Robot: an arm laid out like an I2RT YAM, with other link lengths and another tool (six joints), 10 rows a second.
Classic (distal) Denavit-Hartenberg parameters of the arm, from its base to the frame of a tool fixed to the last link. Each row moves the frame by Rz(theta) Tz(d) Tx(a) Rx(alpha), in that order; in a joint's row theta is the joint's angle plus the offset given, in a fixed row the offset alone. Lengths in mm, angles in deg.
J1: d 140.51; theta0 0; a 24.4; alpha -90
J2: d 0; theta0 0; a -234.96; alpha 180
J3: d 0; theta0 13.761; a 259.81; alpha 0
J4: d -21.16; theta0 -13.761; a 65.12; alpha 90
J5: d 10.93; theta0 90; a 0; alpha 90
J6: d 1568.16; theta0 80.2; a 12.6; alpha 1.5
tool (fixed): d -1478.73; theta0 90; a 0; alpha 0
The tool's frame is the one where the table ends.
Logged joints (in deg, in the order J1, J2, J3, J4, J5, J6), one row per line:
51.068, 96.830, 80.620, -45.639, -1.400, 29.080
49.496, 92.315, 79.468, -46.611, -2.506, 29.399
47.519, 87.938, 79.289, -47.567, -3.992, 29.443
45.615, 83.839, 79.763, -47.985, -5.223, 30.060
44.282, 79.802, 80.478, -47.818, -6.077, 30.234
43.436, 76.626, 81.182, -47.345, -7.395, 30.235
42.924, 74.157, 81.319, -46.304, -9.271, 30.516
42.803, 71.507, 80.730, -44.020, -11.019, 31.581
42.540, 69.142, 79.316, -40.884, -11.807, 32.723
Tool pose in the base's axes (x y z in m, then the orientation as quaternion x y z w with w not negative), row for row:
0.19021, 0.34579, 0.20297, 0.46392, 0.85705, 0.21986, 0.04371
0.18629, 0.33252, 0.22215, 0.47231, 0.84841, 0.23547, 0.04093
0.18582, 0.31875, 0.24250, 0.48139, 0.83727, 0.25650, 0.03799
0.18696, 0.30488, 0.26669, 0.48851, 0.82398, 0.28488, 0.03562
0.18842, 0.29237, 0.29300, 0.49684, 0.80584, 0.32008, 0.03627
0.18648, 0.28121, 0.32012, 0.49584, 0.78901, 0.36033, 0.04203
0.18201, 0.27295, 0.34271, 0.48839, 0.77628, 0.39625, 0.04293
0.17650, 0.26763, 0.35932, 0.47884, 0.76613, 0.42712, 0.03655
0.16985, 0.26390, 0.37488, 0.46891, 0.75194, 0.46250, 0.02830
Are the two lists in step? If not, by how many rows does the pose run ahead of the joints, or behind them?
The pose runs 1 row behind the joints: the pose in row i belongs to the joints in row i - 1.
